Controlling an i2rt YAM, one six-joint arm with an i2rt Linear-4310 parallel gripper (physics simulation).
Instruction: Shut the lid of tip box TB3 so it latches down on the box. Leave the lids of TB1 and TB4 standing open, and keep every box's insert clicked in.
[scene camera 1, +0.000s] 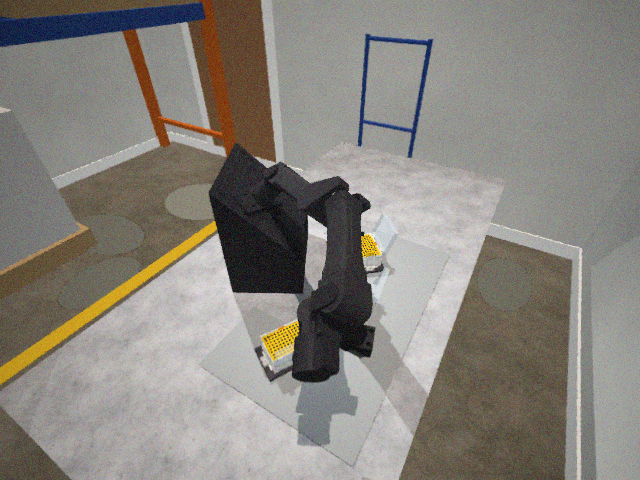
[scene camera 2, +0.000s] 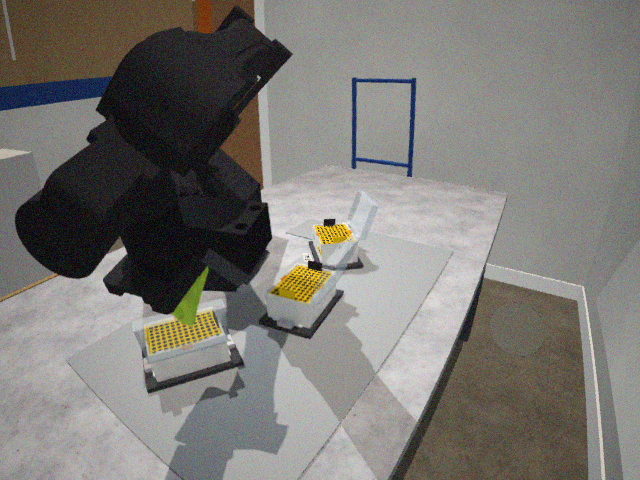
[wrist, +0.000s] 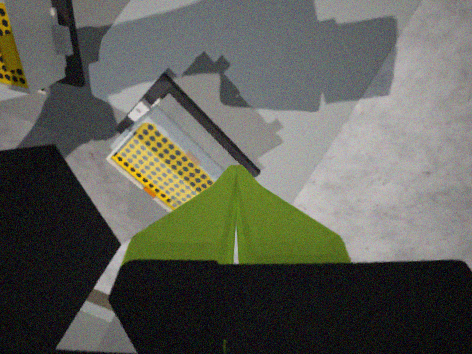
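Where they show: gripper, fingertip midpoint: (scene camera 2: 188, 322) (wrist: 236, 176); arm's base at its link origin: (scene camera 1: 258, 199).
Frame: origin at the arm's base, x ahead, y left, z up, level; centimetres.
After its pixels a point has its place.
Observation:
The nearest box, which I take for TB3, (scene camera 1: 281, 342) (scene camera 2: 193, 363) {x 33.8, y -19.8, z -24.8 cm} (wrist: 160, 162) {x 39.0, y -18.5, z -13.2 cm} sits on a dark base with its yellow insert in place. Its clear lid (scene camera 2: 138, 331) {x 36.3, y -26.6, z -13.4 cm} (wrist: 179, 136) {x 37.0, y -18.2, z -19.0 cm} stands open on the side facing scene camera 2. The middle box, likely TB4, (scene camera 2: 295, 311) {x 36.4, y -0.6, z -23.6 cm} (wrist: 37, 45) {x 34.8, y -1.2, z -23.5 cm} and the far box, likely TB1, (scene camera 1: 370, 248) (scene camera 2: 338, 252) have yellow inserts seated and clear lids standing open. Labels are unreadable. My gripper (scene camera 2: 189, 319) {x 43.3, y -22.4, z -10.4 cm} (wrist: 236, 176) {x 43.3, y -22.4, z -10.4 cm} is shut and empty, its green tips close to TB3's lid. Contact is unclear. The fingers hide one end of TB3 in the wrist view.
The boxes stand on a grey mat (scene camera 1: 235, 364) {x 21.8, y -30.4, z -27.3 cm} (scene camera 2: 403, 294) {x 45.0, y 21.3, z -27.3 cm} on the pale table. In scene camera 1's view the black arm covers the middle box and part of TB3. A black block (scene camera 1: 268, 248) {x 10.8, y -6.7, z -8.8 cm} stands by the arm. A blue frame (scene camera 1: 363, 87) (scene camera 2: 354, 124) stands behind.

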